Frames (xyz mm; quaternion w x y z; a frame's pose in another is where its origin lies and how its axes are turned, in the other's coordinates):
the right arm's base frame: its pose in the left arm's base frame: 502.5 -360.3 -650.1 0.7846 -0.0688 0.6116 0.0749
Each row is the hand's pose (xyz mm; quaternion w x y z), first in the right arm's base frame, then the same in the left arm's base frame.
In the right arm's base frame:
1: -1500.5 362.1 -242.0 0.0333 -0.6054 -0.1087 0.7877
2: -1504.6 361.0 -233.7 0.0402 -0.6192 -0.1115 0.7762
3: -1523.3 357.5 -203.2 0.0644 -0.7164 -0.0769 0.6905
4: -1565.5 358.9 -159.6 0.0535 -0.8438 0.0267 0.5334
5: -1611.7 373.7 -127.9 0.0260 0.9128 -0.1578 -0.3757
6: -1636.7 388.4 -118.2 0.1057 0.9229 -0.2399 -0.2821
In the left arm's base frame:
1: -161.4 -104.1 740.9 0.0080 -0.0126 0.0561 -0.9983
2: -154.3 -103.6 746.9 0.0010 0.0055 0.0559 -0.9984
3: -129.1 -101.6 772.4 0.0034 0.1384 0.0271 -0.9900
4: -98.2 -92.9 823.9 0.0724 0.3415 -0.0272 -0.9367
5: -82.2 -73.7 876.2 0.2079 0.4965 -0.0654 -0.8403
6: -82.0 -58.2 902.6 0.3143 0.5623 -0.0739 -0.7613

